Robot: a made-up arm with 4 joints.
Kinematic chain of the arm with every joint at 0, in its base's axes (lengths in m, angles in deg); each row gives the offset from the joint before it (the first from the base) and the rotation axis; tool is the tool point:
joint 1: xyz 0 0 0.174 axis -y
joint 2: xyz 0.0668 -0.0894 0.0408 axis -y
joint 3: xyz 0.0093 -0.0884 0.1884 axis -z
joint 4: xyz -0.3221 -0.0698 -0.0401 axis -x
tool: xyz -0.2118 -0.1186 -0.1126
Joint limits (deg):
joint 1: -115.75..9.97
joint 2: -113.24..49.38
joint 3: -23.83..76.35
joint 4: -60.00..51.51
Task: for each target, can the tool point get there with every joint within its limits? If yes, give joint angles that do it. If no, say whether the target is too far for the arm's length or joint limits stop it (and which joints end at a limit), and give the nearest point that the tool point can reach.
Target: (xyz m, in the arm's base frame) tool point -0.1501 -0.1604 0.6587
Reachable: yes | joints -28.50 -37.59 11.47 -39.17
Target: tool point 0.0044 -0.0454 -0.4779
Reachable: no: joint limits stop it (at a limit: joint 1, joint 2, joint 4) | nearest point 0.2383 -0.0102 -0.4297 | short by 0.241 m
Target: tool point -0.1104 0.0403 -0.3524
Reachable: no: joint limits stop it (at a limit: joint 1, joint 2) | nearest point -0.1831 0.0090 -0.2103 | short by 0.163 m
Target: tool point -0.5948 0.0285 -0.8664
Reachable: no: too far | nearest point -0.3118 -0.0857 -0.2088 | short by 0.725 m
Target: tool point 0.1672 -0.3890 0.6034
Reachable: yes | joints -66.96 -37.13 -15.83 -47.07
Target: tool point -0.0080 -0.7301 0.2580
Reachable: no: joint limits stop it (at a limit: joint 1, joint 3) | nearest point -0.0310 -0.6011 0.4951 | short by 0.271 m
